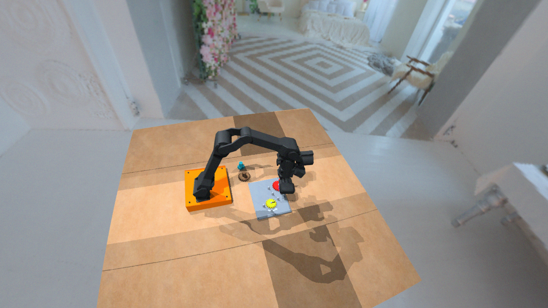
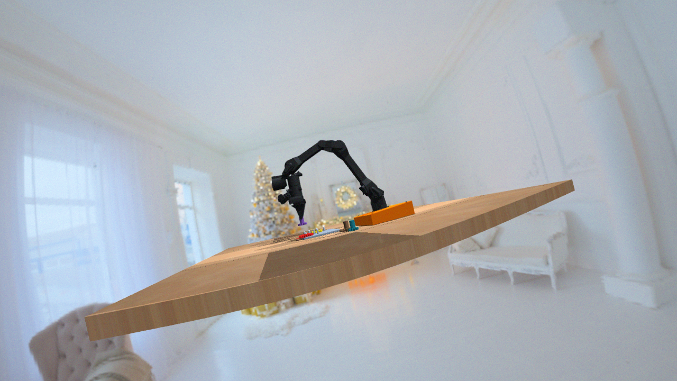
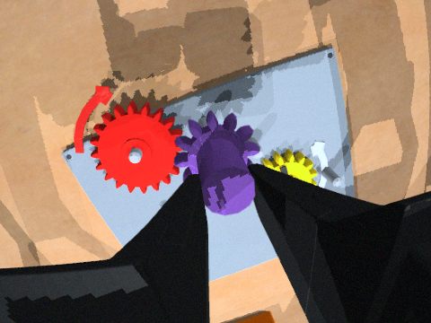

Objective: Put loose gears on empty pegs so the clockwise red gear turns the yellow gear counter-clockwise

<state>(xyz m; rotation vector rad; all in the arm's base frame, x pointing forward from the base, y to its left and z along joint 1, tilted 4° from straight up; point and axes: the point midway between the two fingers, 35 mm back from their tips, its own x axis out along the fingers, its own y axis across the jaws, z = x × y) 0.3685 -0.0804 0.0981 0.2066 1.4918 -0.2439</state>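
My gripper tip is 70 mm above the red gear, 50 mm to the right of it and 10 mm short of it. The rest, counted from my gripper tip: red arrow 80 mm below, 70 mm to the left, 40 mm ahead; yellow gear 70 mm below, 70 mm behind, 40 mm to the right; purple gear 10 mm below.
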